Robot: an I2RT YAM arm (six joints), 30 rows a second.
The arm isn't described. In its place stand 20 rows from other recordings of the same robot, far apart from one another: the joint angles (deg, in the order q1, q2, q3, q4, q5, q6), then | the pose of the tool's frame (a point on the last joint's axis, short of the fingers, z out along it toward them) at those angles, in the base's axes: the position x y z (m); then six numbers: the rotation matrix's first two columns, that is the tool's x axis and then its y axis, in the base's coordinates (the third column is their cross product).
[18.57, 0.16, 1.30, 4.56, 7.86, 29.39] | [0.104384, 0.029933, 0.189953, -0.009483, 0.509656, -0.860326, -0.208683, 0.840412, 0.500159]
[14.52, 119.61, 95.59, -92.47, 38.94, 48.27] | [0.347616, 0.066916, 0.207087, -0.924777, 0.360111, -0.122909, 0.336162, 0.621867, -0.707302]
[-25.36, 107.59, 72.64, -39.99, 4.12, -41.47] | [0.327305, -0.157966, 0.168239, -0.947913, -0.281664, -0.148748, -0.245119, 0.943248, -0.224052]
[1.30, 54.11, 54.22, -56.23, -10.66, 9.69] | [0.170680, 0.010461, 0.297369, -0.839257, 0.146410, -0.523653, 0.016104, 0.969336, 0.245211]
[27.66, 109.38, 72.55, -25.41, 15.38, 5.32] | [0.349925, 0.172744, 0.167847, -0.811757, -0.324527, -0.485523, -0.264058, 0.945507, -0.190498]
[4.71, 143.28, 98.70, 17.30, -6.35, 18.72] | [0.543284, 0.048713, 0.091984, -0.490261, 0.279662, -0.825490, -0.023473, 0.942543, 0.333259]
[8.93, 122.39, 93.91, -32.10, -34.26, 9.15] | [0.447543, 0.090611, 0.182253, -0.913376, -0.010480, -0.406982, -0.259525, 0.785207, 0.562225]
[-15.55, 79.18, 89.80, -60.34, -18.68, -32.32] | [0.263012, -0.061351, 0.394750, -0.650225, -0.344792, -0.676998, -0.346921, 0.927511, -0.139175]
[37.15, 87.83, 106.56, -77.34, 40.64, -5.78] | [0.233492, 0.147820, 0.426577, -0.658023, -0.594439, -0.462220, -0.255427, 0.753654, -0.605609]
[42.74, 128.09, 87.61, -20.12, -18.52, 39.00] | [0.330950, 0.321217, 0.113991, -0.974315, -0.087837, -0.207353, -0.186439, 0.831066, 0.523994]
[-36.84, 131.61, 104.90, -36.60, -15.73, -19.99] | [0.397752, -0.285930, 0.157635, -0.835939, 0.215117, -0.504906, 0.206334, 0.975674, 0.074076]
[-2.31, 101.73, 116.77, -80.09, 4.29, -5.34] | [0.340514, -0.016401, 0.394227, -0.908683, -0.056225, -0.413684, -0.012901, 0.994198, -0.106787]
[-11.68, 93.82, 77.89, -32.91, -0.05, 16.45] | [0.354296, -0.073210, 0.284853, -0.649937, 0.423525, -0.631037, 0.402403, 0.896159, 0.187008]
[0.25, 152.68, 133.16, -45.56, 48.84, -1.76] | [0.546683, -0.024417, 0.120996, -0.916115, -0.024212, -0.400183, 0.286349, 0.659109, -0.695399]
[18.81, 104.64, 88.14, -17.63, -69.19, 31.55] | [0.377751, 0.163826, 0.308260, -0.895783, -0.108743, -0.430984, -0.443895, 0.168636, 0.880068]
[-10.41, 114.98, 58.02, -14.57, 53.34, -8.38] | [0.334695, -0.090524, 0.089790, -0.975068, 0.090663, -0.202538, 0.218066, 0.560514, -0.798919]
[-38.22, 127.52, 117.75, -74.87, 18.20, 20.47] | [0.340756, -0.282494, 0.233098, -0.519258, 0.831776, -0.196266, 0.845644, 0.466881, -0.258665]
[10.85, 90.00, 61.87, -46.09, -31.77, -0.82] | [0.283943, 0.073507, 0.214567, -0.940711, -0.192689, -0.279168, -0.314151, 0.805343, 0.502724]
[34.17, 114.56, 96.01, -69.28, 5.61, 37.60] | [0.320687, 0.213487, 0.223206, -0.994229, 0.058999, -0.089603, 0.064025, 0.996470, -0.054293]
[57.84, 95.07, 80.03, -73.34, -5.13, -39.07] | [0.156246, 0.254481, 0.261424, 0.119186, -0.989781, -0.078282, -0.991014, -0.123414, 0.051575]
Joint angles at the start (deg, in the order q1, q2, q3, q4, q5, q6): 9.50 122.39 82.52 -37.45 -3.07 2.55
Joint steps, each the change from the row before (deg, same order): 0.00 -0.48 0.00 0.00 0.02 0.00; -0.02 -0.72 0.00 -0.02 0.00 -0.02; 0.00 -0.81 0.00 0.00 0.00 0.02; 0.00 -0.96 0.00 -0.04 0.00 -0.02; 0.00 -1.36 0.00 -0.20 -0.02 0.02; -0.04 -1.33 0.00 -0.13 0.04 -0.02; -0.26 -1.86 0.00 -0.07 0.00 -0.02; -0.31 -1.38 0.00 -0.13 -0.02 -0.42; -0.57 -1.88 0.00 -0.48 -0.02 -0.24; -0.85 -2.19 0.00 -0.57 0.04 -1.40
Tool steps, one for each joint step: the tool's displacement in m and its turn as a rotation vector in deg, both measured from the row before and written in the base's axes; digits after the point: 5 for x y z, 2 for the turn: -0.00005 -0.00002 0.00328 0.06 -0.48 0.00; -0.00015 -0.00017 0.00491 0.11 -0.69 0.00; -0.00022 -0.00004 0.00554 0.14 -0.80 -0.02; -0.00044 -0.00007 0.00654 0.15 -0.91 0.02; -0.00106 -0.00017 0.00916 0.22 -1.14 -0.01; -0.00107 -0.00049 0.00896 0.15 -1.19 -0.03; -0.00141 -0.00211 0.01255 0.28 -1.77 -0.24; -0.00132 -0.00242 0.00922 0.07 -1.28 0.09; -0.00254 -0.00443 0.01226 0.14 -1.41 -0.34; -0.00335 -0.00648 0.01410 -0.35 -1.76 0.42
